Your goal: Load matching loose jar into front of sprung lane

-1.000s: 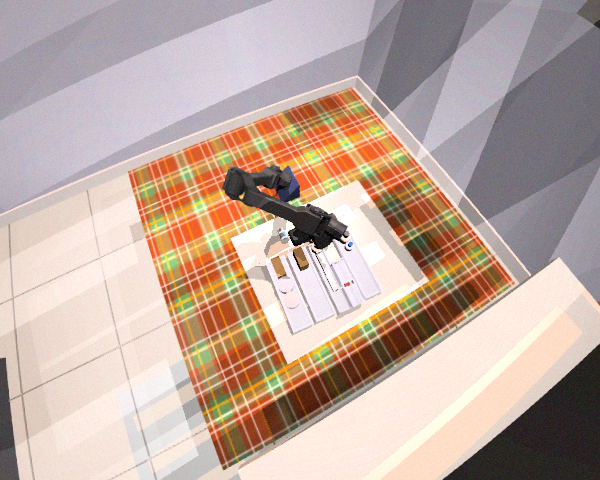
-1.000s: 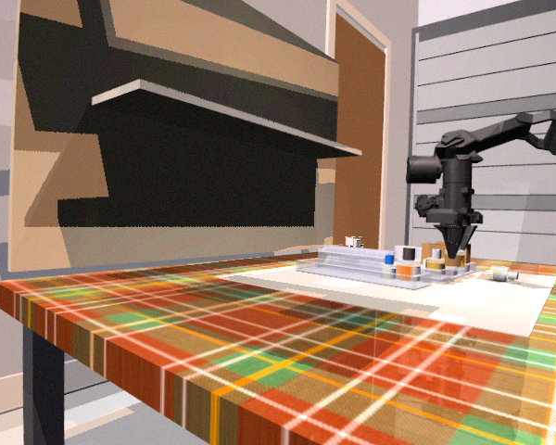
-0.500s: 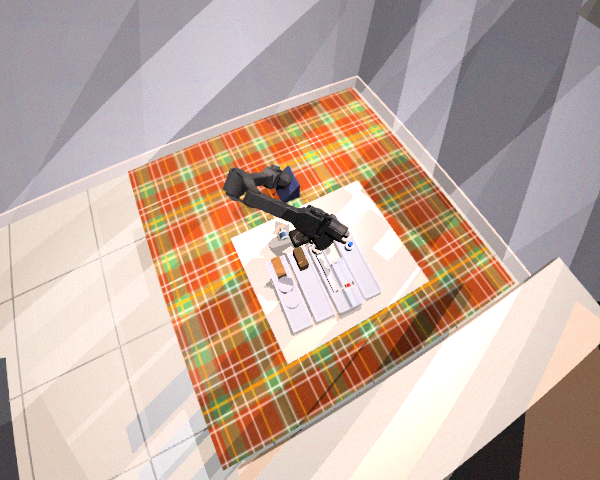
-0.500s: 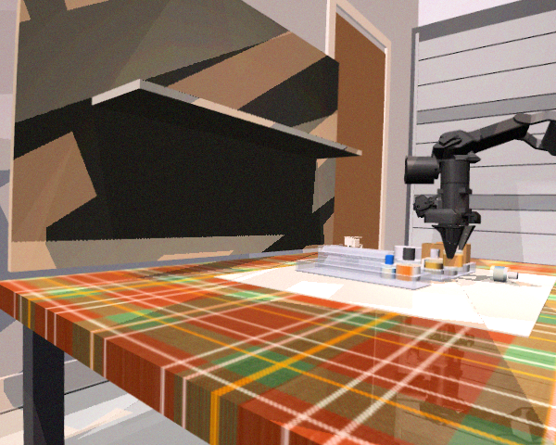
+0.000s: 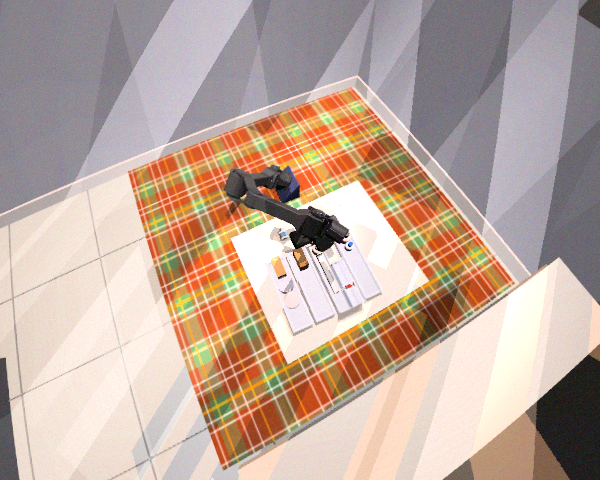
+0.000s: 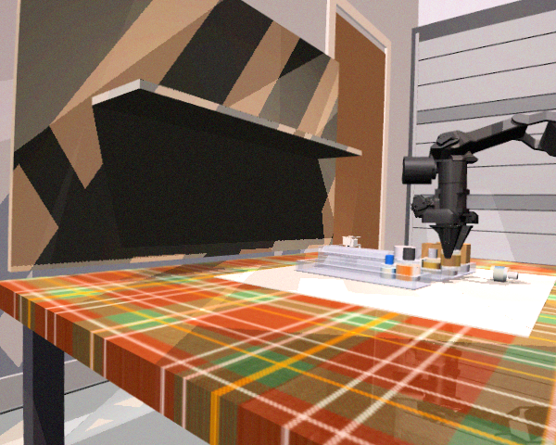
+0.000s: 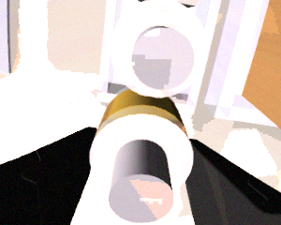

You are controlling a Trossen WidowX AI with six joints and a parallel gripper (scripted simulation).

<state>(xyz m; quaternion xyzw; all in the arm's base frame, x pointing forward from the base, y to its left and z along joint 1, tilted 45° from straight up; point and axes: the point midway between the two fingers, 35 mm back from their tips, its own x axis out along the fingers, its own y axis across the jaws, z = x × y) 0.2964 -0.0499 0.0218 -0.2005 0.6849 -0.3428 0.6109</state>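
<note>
Right now my gripper tip is 10 cm past the small loose jar, 8 cm to the left of it and 3 cm above it. Round my gripper tip: lane rack (18 cm ahead, 3 cm below, 1 cm to the right).
</note>
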